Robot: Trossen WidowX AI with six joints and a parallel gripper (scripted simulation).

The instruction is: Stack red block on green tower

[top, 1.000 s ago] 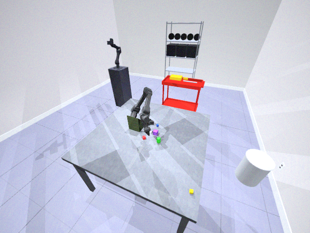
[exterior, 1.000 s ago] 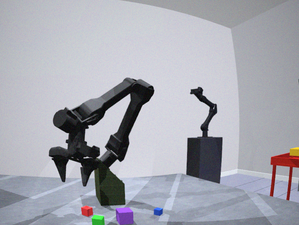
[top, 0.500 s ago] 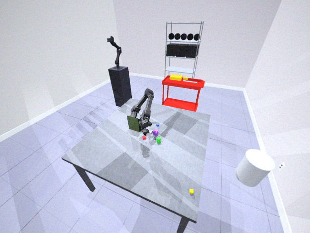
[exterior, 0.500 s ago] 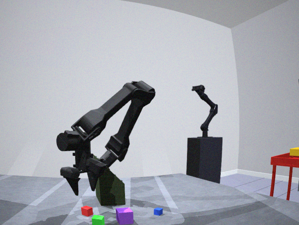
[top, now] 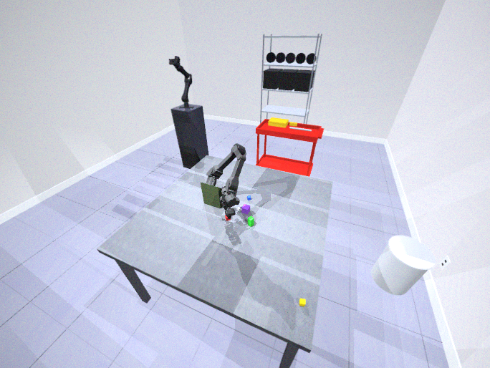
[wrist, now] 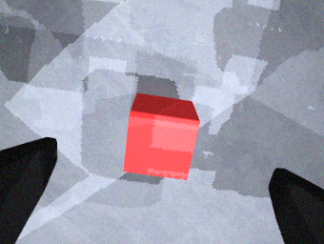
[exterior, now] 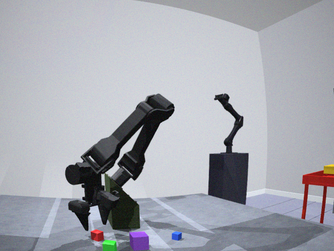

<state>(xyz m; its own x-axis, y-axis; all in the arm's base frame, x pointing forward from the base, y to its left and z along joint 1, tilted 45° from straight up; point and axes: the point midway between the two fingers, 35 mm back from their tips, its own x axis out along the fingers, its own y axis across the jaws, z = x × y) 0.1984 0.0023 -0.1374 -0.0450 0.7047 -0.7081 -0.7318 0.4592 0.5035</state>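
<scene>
My gripper tip is now 3 cm above the red block. Also, from my gripper tip: purple cube: 13 cm to the left, 8 cm ahead, 2 cm below; then blue cube: 26 cm to the left, 4 cm ahead, 3 cm below; then green block: 16 cm ahead, 3 cm to the left.
</scene>
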